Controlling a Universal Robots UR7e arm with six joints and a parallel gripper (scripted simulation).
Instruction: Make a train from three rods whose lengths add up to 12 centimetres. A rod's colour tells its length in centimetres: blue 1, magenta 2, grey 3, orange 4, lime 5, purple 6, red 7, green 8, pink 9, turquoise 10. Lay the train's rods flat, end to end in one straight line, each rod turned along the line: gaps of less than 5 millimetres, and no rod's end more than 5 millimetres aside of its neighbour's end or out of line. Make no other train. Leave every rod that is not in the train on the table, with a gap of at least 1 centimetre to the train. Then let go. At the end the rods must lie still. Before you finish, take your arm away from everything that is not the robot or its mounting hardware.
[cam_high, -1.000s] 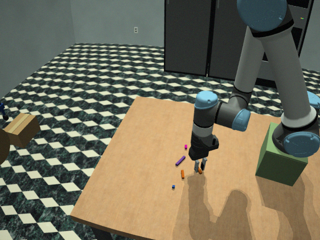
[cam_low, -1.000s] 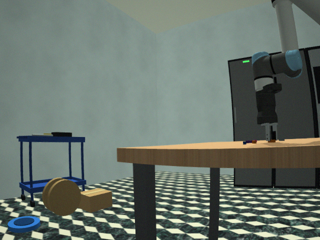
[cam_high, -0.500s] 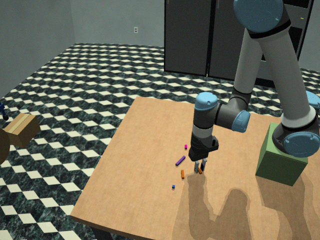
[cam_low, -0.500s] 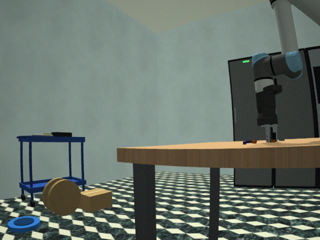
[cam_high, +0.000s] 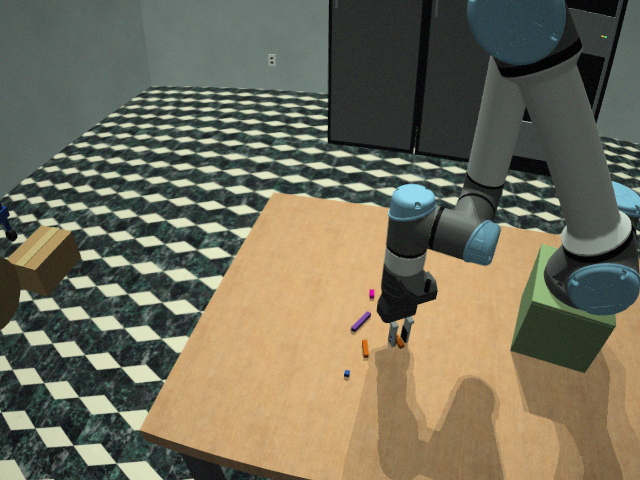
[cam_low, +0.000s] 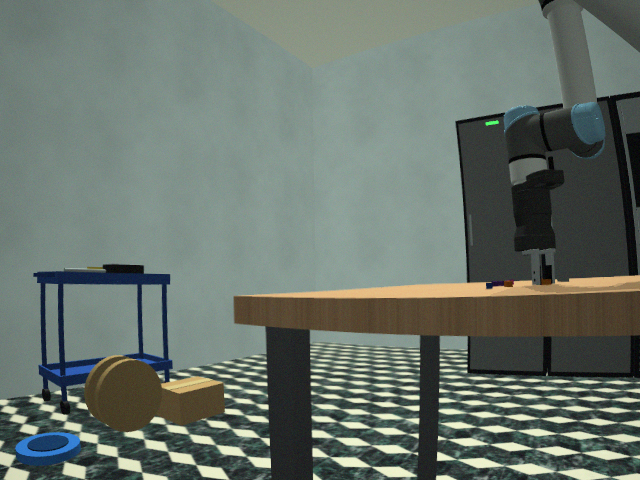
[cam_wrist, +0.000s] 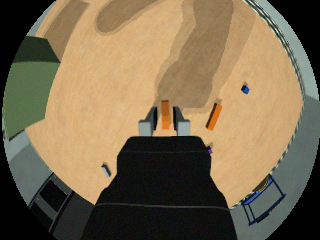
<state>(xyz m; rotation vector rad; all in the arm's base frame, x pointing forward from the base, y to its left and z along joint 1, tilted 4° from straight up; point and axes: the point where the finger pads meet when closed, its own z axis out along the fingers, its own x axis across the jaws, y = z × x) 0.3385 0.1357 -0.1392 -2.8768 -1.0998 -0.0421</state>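
My hand is 11 cm to the left of the magenta rod, 9 cm short of it and 1 cm above it. Also, from my hand: small blue rod 12 cm to the left, 7 cm ahead, 1 cm below; grey rod 18 cm to the right, 1 cm below, 1 cm behind; purple rod 9 cm ahead, 2 cm to the right, 1 cm below.
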